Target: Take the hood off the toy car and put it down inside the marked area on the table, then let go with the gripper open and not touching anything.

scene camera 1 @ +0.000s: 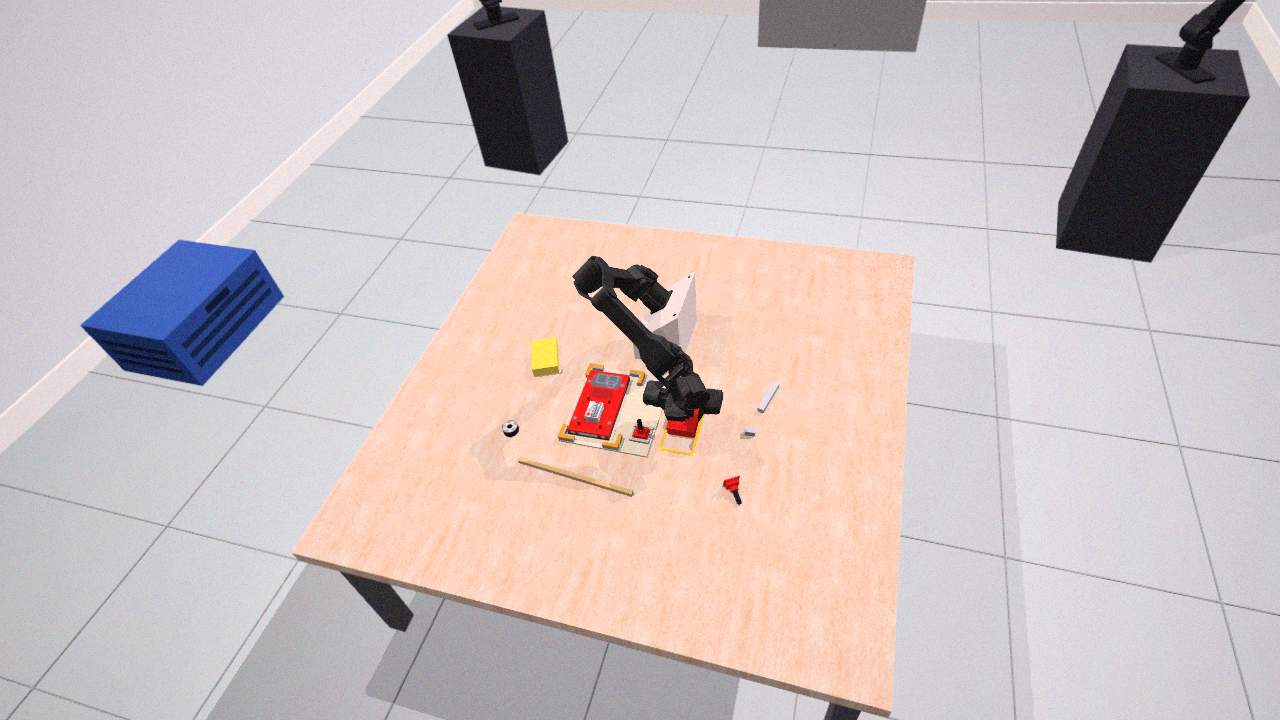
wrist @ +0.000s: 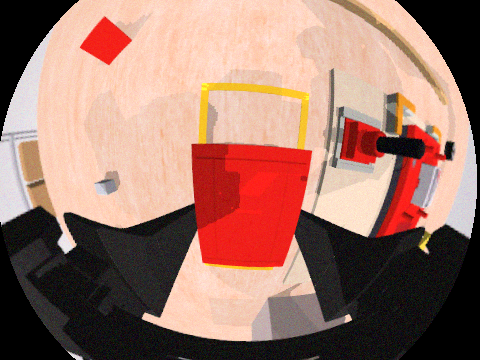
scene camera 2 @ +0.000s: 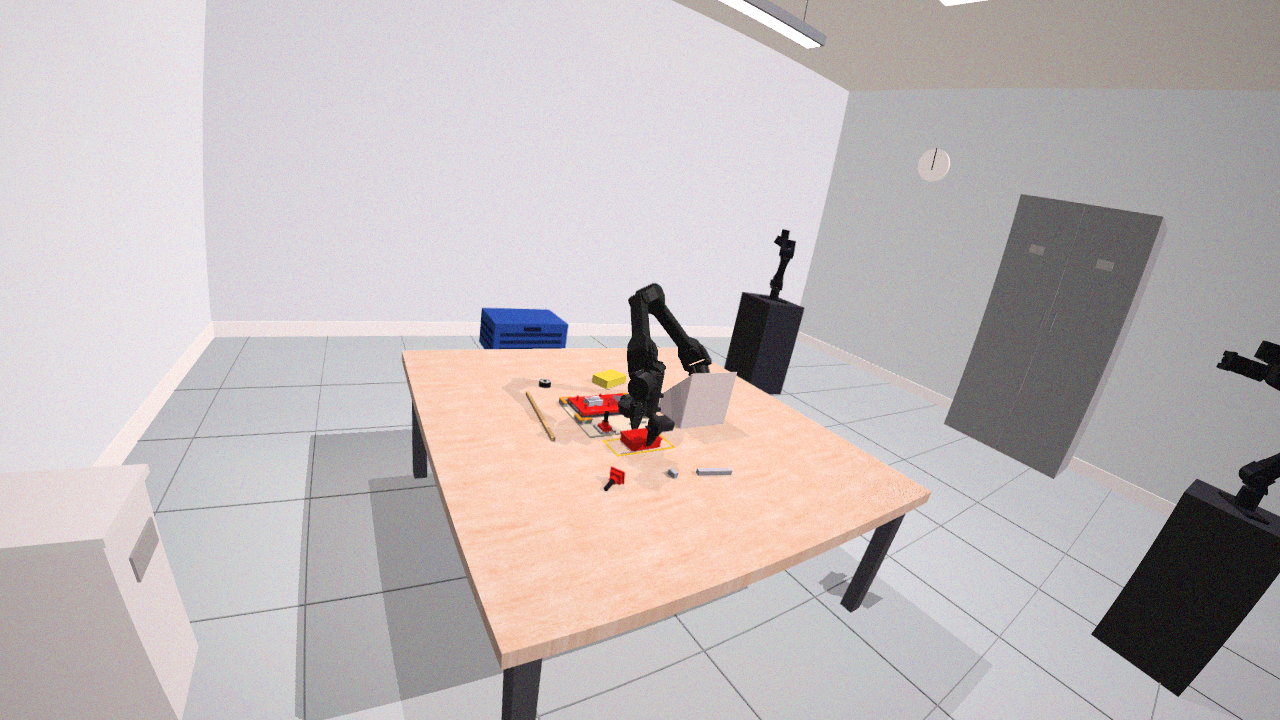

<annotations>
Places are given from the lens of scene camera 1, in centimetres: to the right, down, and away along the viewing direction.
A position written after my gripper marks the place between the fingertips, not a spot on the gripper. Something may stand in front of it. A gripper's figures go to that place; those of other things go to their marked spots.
my gripper (scene camera 1: 684,418): 11, 14, 173
yellow block (scene camera 1: 545,360): -26, 0, 188
</annotations>
